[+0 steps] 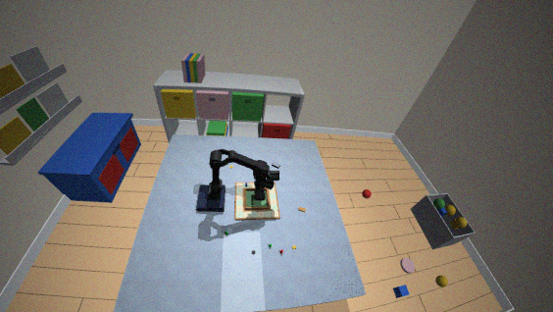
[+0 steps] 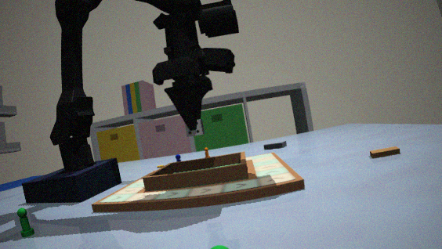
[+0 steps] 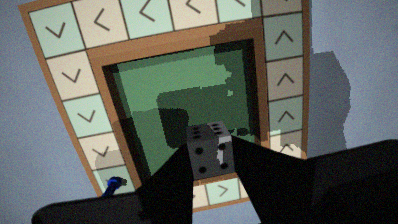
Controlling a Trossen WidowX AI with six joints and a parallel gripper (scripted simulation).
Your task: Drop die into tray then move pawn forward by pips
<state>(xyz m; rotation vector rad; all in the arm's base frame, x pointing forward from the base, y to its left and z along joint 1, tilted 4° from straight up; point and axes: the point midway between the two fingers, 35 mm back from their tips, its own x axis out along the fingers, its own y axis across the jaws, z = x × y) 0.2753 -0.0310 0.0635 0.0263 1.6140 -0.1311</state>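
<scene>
My gripper tip is now 13 cm to the right of the blue pawn, 6 cm past it and 6 cm above it. Round my gripper tip: white die right at my gripper tip; then green tray floor 8 cm below, 1 cm to the left; then wooden block 29 cm ahead, 10 cm to the right, 9 cm below.
</scene>
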